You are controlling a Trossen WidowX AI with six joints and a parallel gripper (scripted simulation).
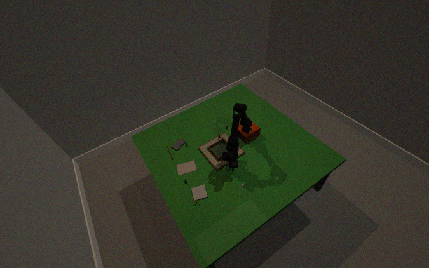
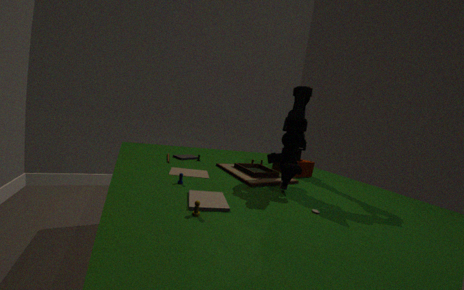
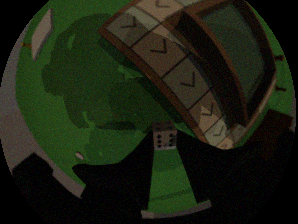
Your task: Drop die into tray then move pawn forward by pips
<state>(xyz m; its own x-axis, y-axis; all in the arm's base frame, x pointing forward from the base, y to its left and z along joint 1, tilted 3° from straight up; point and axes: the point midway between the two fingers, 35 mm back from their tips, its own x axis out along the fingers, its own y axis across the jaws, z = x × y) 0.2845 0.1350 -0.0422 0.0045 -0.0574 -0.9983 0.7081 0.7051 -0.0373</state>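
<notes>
Right now my gripper tip is 17 cm to the left of the dark dice tray and 2 cm past it. Round my gripper tip: small white disc (18 cm to the left, 8 cm ahead, 1 cm below); then white die (right at my gripper tip); then blue pawn (38 cm ahead, 14 cm to the right).
</notes>
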